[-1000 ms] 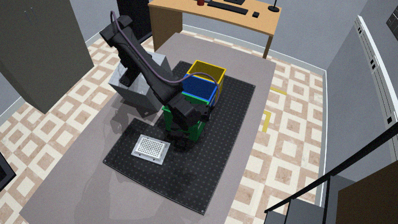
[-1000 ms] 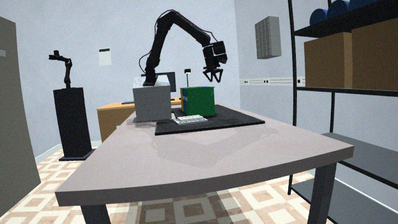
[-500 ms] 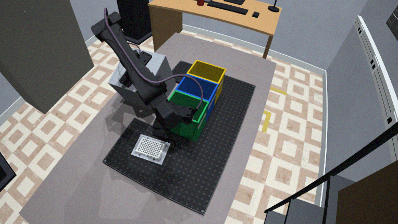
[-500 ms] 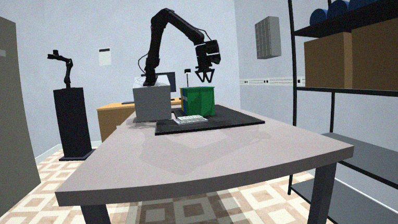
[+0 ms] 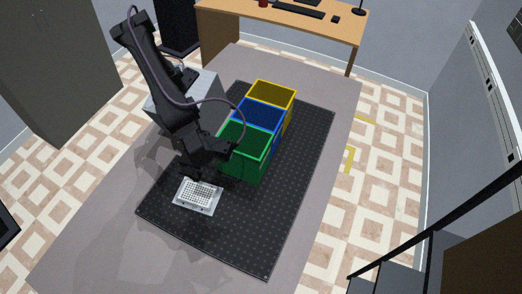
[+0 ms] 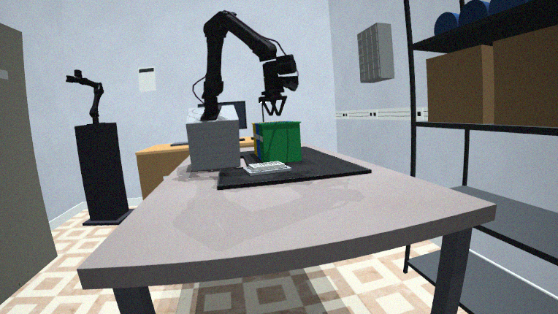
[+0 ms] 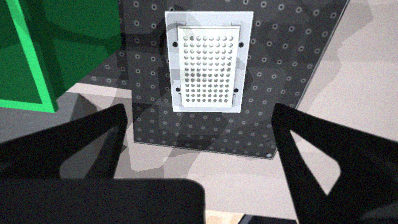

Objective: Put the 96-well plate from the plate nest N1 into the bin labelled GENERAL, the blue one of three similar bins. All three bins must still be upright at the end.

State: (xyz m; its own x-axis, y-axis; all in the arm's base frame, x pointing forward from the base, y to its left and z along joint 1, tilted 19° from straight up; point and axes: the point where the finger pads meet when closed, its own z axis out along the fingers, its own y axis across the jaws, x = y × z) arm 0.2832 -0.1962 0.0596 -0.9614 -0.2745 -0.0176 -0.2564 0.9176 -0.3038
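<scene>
My hand is 200 mm above the white 96-well plate, 50 mm past it and 20 mm to the left of it. From my hand the other things lie so: blue bin: 320 mm to the left, 130 mm below, 10 mm ahead; then plate nest N1: 210 mm below, 50 mm behind, 20 mm to the right; then green bin: 190 mm to the left, 130 mm below, 30 mm ahead.
</scene>
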